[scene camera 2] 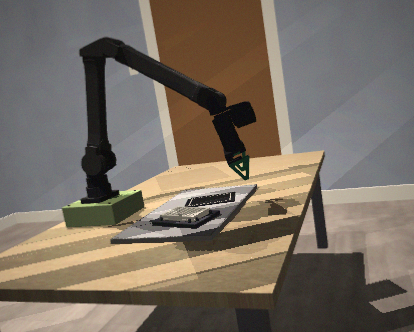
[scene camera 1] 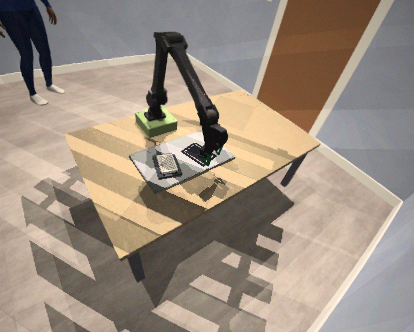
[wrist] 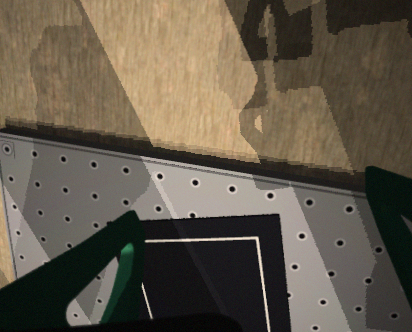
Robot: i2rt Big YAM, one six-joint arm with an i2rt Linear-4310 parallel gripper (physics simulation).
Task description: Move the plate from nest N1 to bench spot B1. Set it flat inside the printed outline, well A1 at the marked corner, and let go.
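Frame: origin at the arm's base, x ahead, y left, z up, level; millimetres.
Seen in the pictures: gripper, fingertip midpoint: point(scene camera 2: 245, 175) point(scene camera 1: 213, 160) point(wrist: 247, 202); arm's base at its link origin: point(scene camera 2: 100, 198) point(scene camera 1: 155, 115).
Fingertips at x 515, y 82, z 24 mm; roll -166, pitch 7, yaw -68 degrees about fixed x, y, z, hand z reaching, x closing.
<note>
Pixels of each thing's top centre, then the offset from my fingertips to it. "pt": a spot on its surface instead. Level surfaces: height alone.
- pale well plate at its top centre: point(scene camera 2: 184, 211) point(scene camera 1: 167, 162) 137 mm back, 190 mm right, 53 mm down
- dark nest at a spot on its surface: point(scene camera 2: 214, 217) point(scene camera 1: 176, 176) pt 50 mm back, 182 mm right, 78 mm down
- bench spot at a spot on its surface: point(wrist: 215, 280) pt 106 mm back, 14 mm left, 77 mm down
- wooden table at its surface level: 92 mm down
The pale well plate point(scene camera 1: 166, 163) point(scene camera 2: 186, 213) lies in the dark nest point(scene camera 1: 171, 176) point(scene camera 2: 214, 217) on the grey board. The bench spot point(scene camera 1: 191, 151) point(scene camera 2: 210, 199) point(wrist: 215, 280) is a black pad with a white printed outline, beside the nest on the same board. My gripper point(scene camera 1: 214, 157) point(scene camera 2: 245, 177) point(wrist: 247, 202) is open and empty, its green fingers wide apart above the board near the spot. In the wrist view the left finger and the black gripper body hide part of the pad. The marked corner and well A1 cannot be made out.
The grey perforated board point(scene camera 1: 192, 173) point(scene camera 2: 135, 235) point(wrist: 50, 200) lies on the wooden table point(scene camera 1: 107, 200) point(scene camera 2: 225, 270) point(wrist: 175, 75). The arm stands on a green base block point(scene camera 1: 157, 126) point(scene camera 2: 92, 214) behind the board. A person point(scene camera 1: 32, 47) stands beyond the table.
</note>
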